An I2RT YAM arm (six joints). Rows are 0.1 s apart.
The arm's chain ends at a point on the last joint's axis. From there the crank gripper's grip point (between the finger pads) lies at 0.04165 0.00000 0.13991 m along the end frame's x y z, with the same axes.
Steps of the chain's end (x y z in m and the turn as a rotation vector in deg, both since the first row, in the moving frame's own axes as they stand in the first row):
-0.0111 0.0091 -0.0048 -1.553 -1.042 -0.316
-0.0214 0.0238 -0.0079 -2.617 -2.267 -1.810
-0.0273 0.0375 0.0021 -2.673 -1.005 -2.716
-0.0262 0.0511 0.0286 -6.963 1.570 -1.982
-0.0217 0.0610 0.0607 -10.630 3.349 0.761
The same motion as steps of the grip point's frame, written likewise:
-0.0136 0.0127 -0.0041 -1.553 -1.042 -0.316
-0.0269 0.0290 -0.0065 -2.617 -2.267 -1.810
-0.0297 0.0421 0.0027 -2.673 -1.005 -2.716
-0.0221 0.0665 0.0265 -6.963 1.570 -1.982
-0.0138 0.0872 0.0556 -10.630 3.349 0.761

